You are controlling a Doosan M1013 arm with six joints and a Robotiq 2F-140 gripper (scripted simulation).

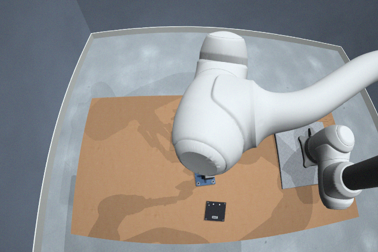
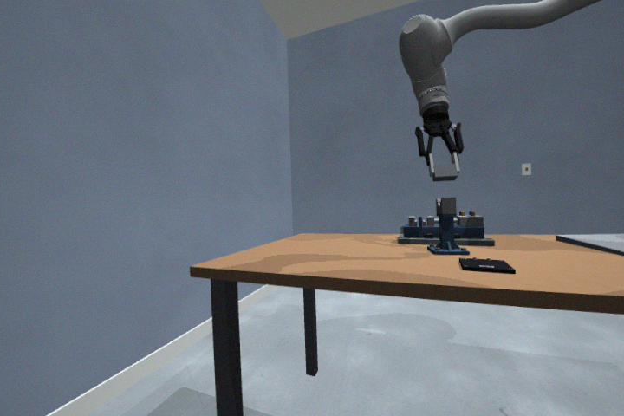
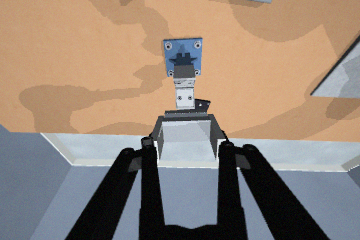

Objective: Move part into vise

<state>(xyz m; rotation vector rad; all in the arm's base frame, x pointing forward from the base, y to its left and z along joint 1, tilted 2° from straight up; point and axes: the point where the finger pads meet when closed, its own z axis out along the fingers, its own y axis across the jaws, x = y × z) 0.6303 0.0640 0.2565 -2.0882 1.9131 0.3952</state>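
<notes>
My gripper is now 3 cm above the part. From my hand the other things lie so: cylinder rod (4 cm behind, 20 cm to the right, 18 cm below); work stop (5 cm ahead, 16 cm to the right, 17 cm below); V-block post (1 cm to the left, 20 cm below).
</notes>
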